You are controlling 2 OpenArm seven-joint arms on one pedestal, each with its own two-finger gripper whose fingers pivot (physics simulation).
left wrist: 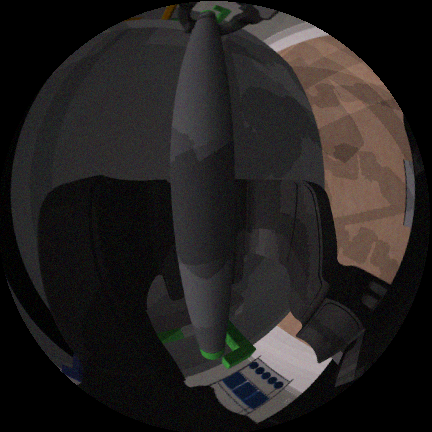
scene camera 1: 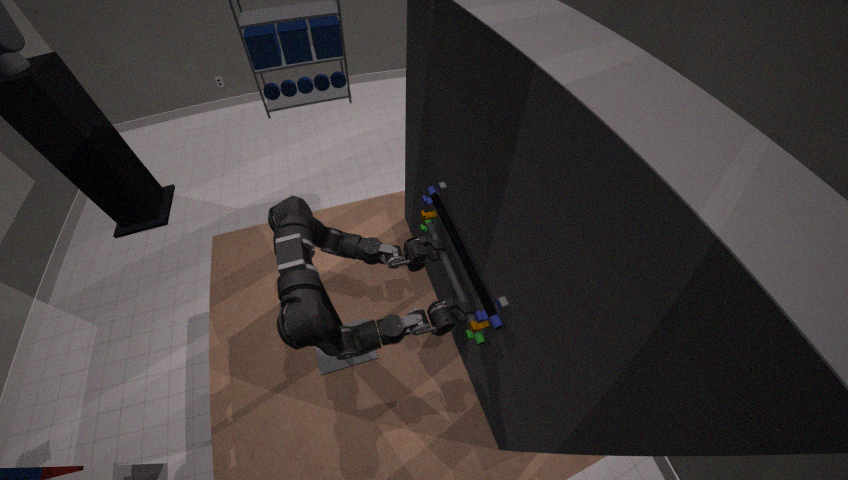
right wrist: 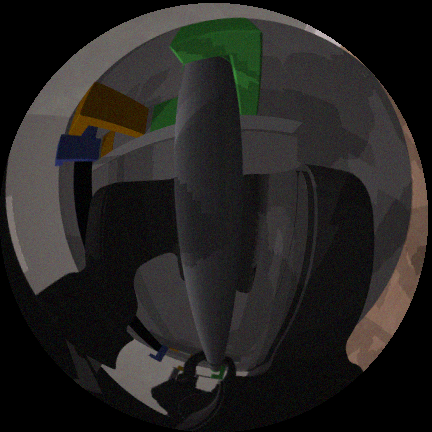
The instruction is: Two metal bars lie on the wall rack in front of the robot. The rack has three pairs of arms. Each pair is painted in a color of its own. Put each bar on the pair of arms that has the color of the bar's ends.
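A grey bar (scene camera 1: pixel 451 270) (left wrist: pixel 202 140) (right wrist: pixel 210 150) is held in both grippers. Its green end (left wrist: pixel 212 355) shows beside a green rack arm (left wrist: pixel 242 350) in the left wrist view. In the right wrist view the near green arm (right wrist: pixel 248 75) covers the bar's other end; whether the bar's weight rests on the arms I cannot tell. My left gripper (scene camera 1: pixel 440 246) (left wrist: pixel 202 210) and my right gripper (scene camera 1: pixel 464 310) (right wrist: pixel 210 215) are both shut on this bar. A black bar (scene camera 1: pixel 464 249) (right wrist: pixel 82 200) with blue ends (scene camera 1: pixel 496 321) lies at the blue arms (scene camera 1: pixel 427 199) (right wrist: pixel 77 147).
Orange arms (scene camera 1: pixel 428 214) (right wrist: pixel 115 107) stand between the blue and green ones. The rack is on a tall dark wall (scene camera 1: pixel 595 249). A brown mat (scene camera 1: pixel 404 416) lies under the robot. A black pillar (scene camera 1: pixel 77 130) and a shelf unit (scene camera 1: pixel 288 13) with blue bins stand farther back.
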